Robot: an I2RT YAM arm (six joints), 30 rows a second.
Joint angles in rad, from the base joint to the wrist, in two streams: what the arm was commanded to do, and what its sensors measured. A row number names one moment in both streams.
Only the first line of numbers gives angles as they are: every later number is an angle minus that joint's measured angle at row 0.
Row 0, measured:
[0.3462, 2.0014, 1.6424, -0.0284, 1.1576, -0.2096]
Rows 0 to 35, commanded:
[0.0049, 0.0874, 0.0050, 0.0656, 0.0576, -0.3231]
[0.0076, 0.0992, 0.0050, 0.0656, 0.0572, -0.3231]
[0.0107, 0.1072, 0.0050, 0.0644, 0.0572, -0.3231]
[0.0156, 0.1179, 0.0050, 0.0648, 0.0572, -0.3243]
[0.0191, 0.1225, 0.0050, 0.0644, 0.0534, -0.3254]
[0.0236, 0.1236, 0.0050, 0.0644, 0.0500, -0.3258]
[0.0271, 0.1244, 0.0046, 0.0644, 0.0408, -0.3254]
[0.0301, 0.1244, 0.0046, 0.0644, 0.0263, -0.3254]
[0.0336, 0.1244, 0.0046, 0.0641, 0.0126, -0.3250]
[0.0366, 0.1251, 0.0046, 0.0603, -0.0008, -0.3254]
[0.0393, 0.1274, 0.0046, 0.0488, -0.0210, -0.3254]
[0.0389, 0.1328, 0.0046, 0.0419, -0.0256, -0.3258]
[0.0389, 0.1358, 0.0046, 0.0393, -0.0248, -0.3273]
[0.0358, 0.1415, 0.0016, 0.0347, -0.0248, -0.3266]
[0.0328, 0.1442, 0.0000, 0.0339, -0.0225, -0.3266]
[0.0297, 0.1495, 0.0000, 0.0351, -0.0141, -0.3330]
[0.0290, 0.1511, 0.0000, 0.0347, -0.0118, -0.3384]
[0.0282, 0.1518, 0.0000, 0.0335, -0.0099, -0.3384]
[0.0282, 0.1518, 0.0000, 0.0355, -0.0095, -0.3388]
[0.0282, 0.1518, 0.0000, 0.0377, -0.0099, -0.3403]
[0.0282, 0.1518, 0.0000, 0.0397, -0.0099, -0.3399]
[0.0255, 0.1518, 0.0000, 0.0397, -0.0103, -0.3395]
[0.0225, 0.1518, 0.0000, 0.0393, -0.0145, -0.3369]
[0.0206, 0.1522, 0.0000, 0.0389, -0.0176, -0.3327]
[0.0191, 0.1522, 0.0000, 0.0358, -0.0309, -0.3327]
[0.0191, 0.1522, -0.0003, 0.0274, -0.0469, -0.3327]
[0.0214, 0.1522, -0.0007, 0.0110, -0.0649, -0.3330]
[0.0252, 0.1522, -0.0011, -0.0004, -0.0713, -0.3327]
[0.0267, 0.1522, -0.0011, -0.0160, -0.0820, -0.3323]
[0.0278, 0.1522, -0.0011, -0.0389, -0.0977, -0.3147]
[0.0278, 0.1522, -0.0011, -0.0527, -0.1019, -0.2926]
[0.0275, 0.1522, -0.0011, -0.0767, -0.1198, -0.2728]
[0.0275, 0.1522, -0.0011, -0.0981, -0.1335, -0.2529]
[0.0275, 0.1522, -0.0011, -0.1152, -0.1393, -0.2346]
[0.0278, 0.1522, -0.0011, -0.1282, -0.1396, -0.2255]
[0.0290, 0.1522, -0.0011, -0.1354, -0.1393, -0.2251]
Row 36, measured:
[0.0244, 0.1290, 0.0000, -0.1152, -0.1103, -0.2831]
